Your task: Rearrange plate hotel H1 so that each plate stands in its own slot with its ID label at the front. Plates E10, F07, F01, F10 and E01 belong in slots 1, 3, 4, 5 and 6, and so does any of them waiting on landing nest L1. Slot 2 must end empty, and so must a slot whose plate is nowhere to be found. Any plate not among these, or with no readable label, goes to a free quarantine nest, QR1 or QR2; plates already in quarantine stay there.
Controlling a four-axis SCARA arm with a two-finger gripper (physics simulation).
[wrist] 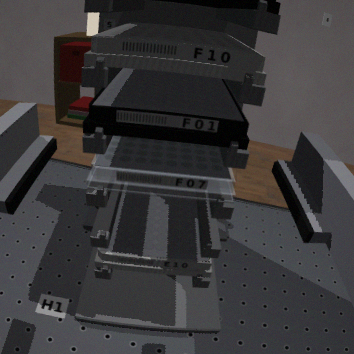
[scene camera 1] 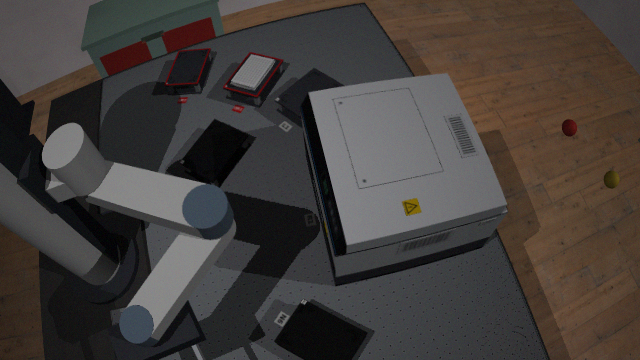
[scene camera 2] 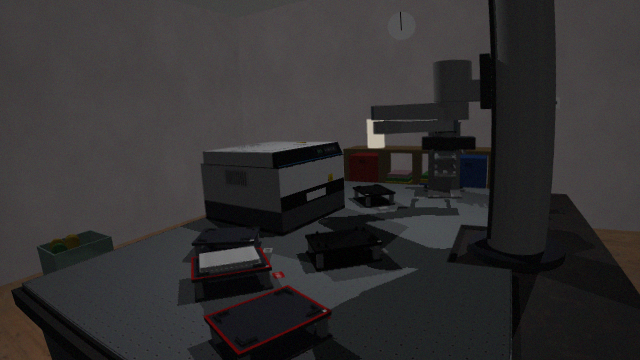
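Pixels of known places: gripper, fingertip midpoint: (wrist: 166, 135); arm's base, origin of the base link: (scene camera 1: 102, 262) (scene camera 2: 515, 251).
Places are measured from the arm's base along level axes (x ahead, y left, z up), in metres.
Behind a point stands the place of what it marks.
Observation:
In the wrist view hotel H1 (wrist: 150, 322) @[x 0.264, y -0.487, z 0.021 m] (scene camera 2: 444, 195) @[x 0.271, y -0.499, z 0.021 m] holds E10 (wrist: 176, 265) @[x 0.251, y -0.490, z 0.111 m] in the lowest slot, F07 (wrist: 190, 183) @[x 0.251, y -0.490, z 0.183 m] in slot 3, F01 (wrist: 199, 124) @[x 0.252, y -0.490, z 0.219 m] in slot 4 and F10 (wrist: 212, 55) @[x 0.251, y -0.490, z 0.254 m] in slot 5, labels facing front. Slot 2 is empty. Slot 6 is too dark and cropped to tell. My gripper (wrist: 166, 135) @[x 0.262, y -0.461, z 0.224 m] is open and empty, its fingers apart on either side of the hotel's front. Landing nest L1 (scene camera 1: 312, 92) (scene camera 2: 227, 235) shows no plate. A white plate (scene camera 1: 254, 71) @[x 0.572, y 0.426, z 0.077 m] (scene camera 2: 230, 259) @[x 0.551, y 0.446, z 0.077 m] lies on one red-rimmed quarantine nest; the other red-rimmed nest (scene camera 1: 189, 67) @[x 0.374, y 0.554, z 0.063 m] (scene camera 2: 267, 320) @[x 0.358, y 0.576, z 0.063 m] is empty.
The large white instrument (scene camera 1: 395, 145) @[x 0.785, y -0.062, z 0.263 m] (scene camera 2: 245, 185) @[x 0.785, y 0.116, z 0.157 m] stands beside L1. A black nest (scene camera 1: 215, 150) @[x 0.414, y 0.196, z 0.062 m] (scene camera 2: 342, 240) @[x 0.402, y 0.218, z 0.063 m] stands nearer the arm column (scene camera 2: 522, 125) @[x 0.006, y 0.075, z 0.329 m]. Another black nest (scene camera 1: 322, 332) @[x 0.539, y -0.337, z 0.063 m] (scene camera 2: 373, 190) @[x 0.525, y -0.331, z 0.063 m] stands beyond the instrument. The H1 label (wrist: 52, 305) @[x 0.364, y -0.474, z 0.013 m] lies left of the hotel base.

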